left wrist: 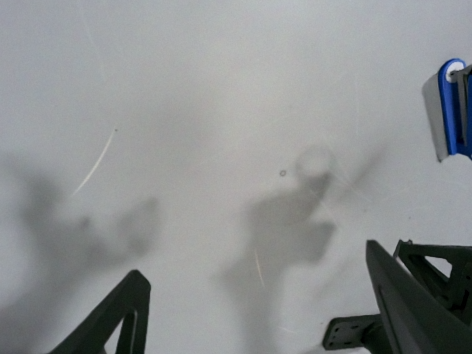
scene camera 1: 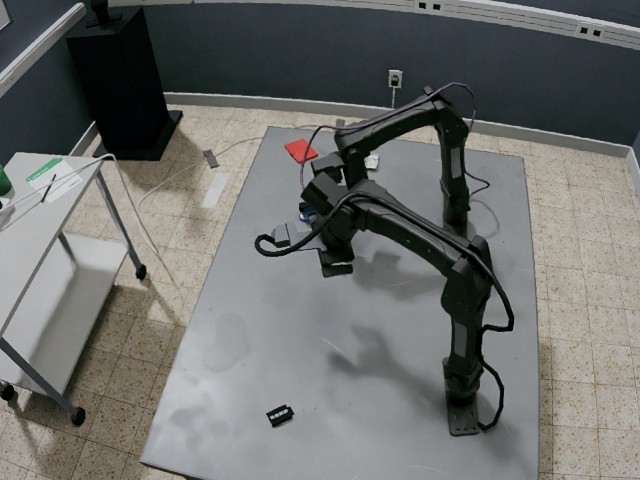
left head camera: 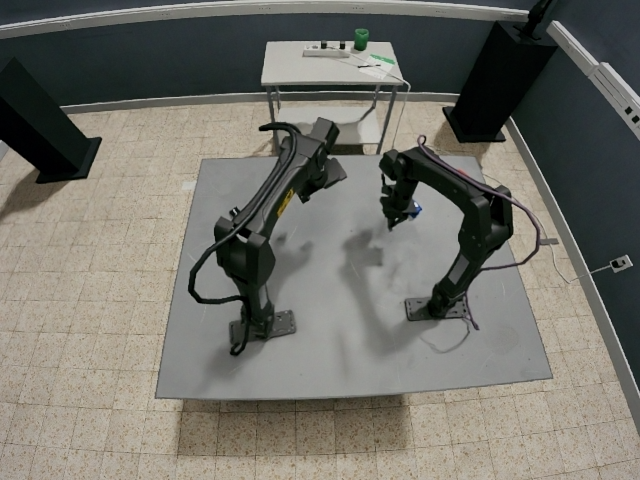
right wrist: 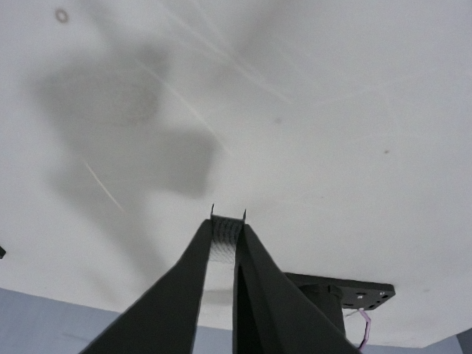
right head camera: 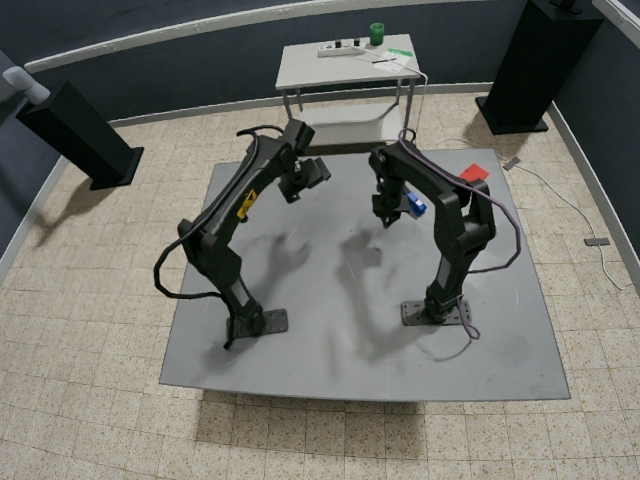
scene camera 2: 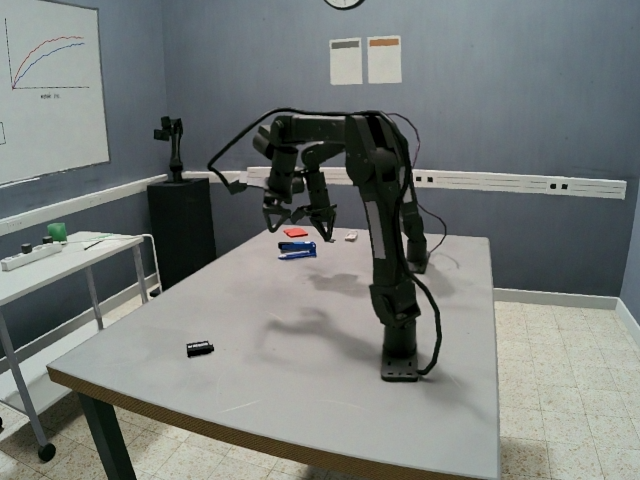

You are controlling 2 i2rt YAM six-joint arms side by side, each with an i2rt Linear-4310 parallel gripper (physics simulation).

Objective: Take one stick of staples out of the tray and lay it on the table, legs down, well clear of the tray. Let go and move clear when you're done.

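Seen in the pictures: left gripper, fingertip midpoint: [left wrist: 246,263] [scene camera 1: 321,257] [left head camera: 322,188] [right head camera: 312,188] [scene camera 2: 272,221]; right gripper, fingertip midpoint: [left wrist: 404,249] [left head camera: 390,226] [right wrist: 224,233] [right head camera: 386,225] [scene camera 2: 328,240]; left arm's base, origin of the base link: [scene camera 1: 460,395] [left head camera: 262,327] [right head camera: 256,324] [scene camera 2: 399,353]; right arm's base, origin of the base link: [left wrist: 373,327] [scene camera 1: 454,220] [left head camera: 436,307] [right wrist: 314,288] [right head camera: 435,312] [scene camera 2: 416,262].
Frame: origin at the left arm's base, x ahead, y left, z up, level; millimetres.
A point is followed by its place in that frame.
My right gripper [left head camera: 390,227] {x 211, y -458, z 99 mm} [right head camera: 386,225] {x 211, y -458, z 99 mm} [scene camera 2: 329,239] {x 211, y -458, z 99 mm} [right wrist: 224,233] {x 211, y -458, z 99 mm} is shut on a short grey stick of staples [right wrist: 226,239] {x 207, y -459, z 100 mm}, raised above the grey table [left head camera: 320,361] {x -133, y -153, z 0 mm} [scene camera 2: 258,372] {x 271, y 98, z 0 mm}. Two thin legs of the stick stick up past the fingertips in the right wrist view. The small white tray [scene camera 1: 371,161] {x 173, y -801, z 5 mm} [scene camera 2: 351,236] {x 174, y -822, z 3 mm} lies on the table, partly behind the right arm in scene camera 1; staples in it cannot be made out. My left gripper [scene camera 2: 275,228] {x 322, y -257, z 208 mm} [left wrist: 246,263] {x 322, y -257, z 208 mm} is open and empty, above the table.
A blue stapler [right head camera: 416,204] {x 298, y -593, z 45 mm} [scene camera 2: 297,250] {x 333, y -578, z 24 mm} [left wrist: 454,110] {x 336, y -580, z 7 mm} lies near the right gripper. A red pad [right head camera: 474,173] {x 408, y -865, z 9 mm} [scene camera 1: 300,150] {x 403, y -855, z 9 mm} [scene camera 2: 295,232] {x 399, y -846, z 9 mm} lies at the far edge. A small black object [scene camera 1: 279,414] {x 420, y 43, z 15 mm} [scene camera 2: 199,348] {x 414, y 53, z 14 mm} lies at the opposite end of the table.
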